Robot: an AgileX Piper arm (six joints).
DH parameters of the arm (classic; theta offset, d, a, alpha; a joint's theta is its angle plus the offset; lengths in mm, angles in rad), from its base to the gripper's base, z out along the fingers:
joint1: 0 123 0 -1.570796
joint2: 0.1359 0 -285 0
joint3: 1.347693 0 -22 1.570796
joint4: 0 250.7 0 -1.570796
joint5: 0 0 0 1.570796
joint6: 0 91 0 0
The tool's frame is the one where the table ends.
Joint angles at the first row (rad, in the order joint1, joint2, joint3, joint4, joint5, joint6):
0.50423, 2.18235, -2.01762, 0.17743, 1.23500, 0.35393
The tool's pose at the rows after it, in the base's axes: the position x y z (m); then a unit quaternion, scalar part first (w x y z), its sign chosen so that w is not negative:
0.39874, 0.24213, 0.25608, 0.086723, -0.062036, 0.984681, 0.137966
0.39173, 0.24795, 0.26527, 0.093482, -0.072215, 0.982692, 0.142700
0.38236, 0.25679, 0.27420, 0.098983, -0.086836, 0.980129, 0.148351
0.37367, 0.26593, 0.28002, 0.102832, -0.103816, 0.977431, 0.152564
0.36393, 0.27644, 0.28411, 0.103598, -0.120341, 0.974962, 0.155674
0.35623, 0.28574, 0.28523, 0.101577, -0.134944, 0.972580, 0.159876
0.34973, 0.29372, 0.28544, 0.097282, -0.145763, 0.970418, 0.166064
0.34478, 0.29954, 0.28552, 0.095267, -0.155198, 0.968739, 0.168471
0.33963, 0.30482, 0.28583, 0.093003, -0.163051, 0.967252, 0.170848
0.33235, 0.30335, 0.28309, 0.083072, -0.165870, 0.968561, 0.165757
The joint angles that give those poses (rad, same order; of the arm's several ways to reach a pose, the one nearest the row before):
0.51239, 2.16404, -2.01596, 0.18196, 1.23501, 0.35027
0.53074, 2.14416, -2.01594, 0.18196, 1.23678, 0.34965
0.55734, 2.12476, -2.01596, 0.18336, 1.23888, 0.34789
0.58414, 2.11210, -2.01592, 0.18425, 1.23887, 0.34076
0.61509, 2.10305, -2.01598, 0.18425, 1.24104, 0.33874
0.64034, 2.10079, -2.01593, 0.19044, 1.24100, 0.33304
0.66055, 2.10079, -2.01592, 0.20302, 1.24100, 0.32870
0.67648, 2.10081, -2.01596, 0.20734, 1.24102, 0.32439
0.69181, 2.09917, -2.01414, 0.21153, 1.24102, 0.32271
0.69965, 2.07704, -1.96833, 0.21153, 1.23924, 0.32270

